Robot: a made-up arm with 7 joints. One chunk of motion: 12 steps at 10 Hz.
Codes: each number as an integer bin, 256 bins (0 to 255) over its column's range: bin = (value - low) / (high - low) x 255, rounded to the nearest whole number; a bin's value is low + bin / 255 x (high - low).
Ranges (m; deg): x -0.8..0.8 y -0.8..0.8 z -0.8..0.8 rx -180..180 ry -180..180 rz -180..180
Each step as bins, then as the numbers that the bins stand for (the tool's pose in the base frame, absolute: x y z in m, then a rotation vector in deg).
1 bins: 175 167 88 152 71 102
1 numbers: 0.2980 0.2478 -0.2478 34.59 -79.76 -36.00
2 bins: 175 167 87 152 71 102
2 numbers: 0.2980 0.2478 -0.2541 34.59 -79.76 -36.00
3 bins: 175 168 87 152 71 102
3 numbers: 0.2980 0.2541 -0.2541 34.59 -79.76 -36.00
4 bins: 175 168 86 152 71 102
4 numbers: 0.2980 0.2541 -0.2604 34.59 -79.76 -36.00
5 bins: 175 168 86 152 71 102
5 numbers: 0.2980 0.2541 -0.2604 34.59 -79.76 -36.00
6 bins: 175 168 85 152 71 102
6 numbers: 0.2980 0.2541 -0.2667 34.59 -79.76 -36.00
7 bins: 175 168 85 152 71 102
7 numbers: 0.2980 0.2541 -0.2667 34.59 -79.76 -36.00
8 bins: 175 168 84 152 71 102
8 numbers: 0.2980 0.2541 -0.2729 34.59 -79.76 -36.00
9 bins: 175 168 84 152 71 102
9 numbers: 0.2980 0.2541 -0.2729 34.59 -79.76 -36.00
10 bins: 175 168 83 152 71 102
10 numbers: 0.2980 0.2541 -0.2792 34.59 -79.76 -36.00
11 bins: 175 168 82 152 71 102
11 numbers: 0.2980 0.2541 -0.2855 34.59 -79.76 -36.00
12 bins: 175 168 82 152 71 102
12 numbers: 0.2980 0.2541 -0.2855 34.59 -79.76 -36.00
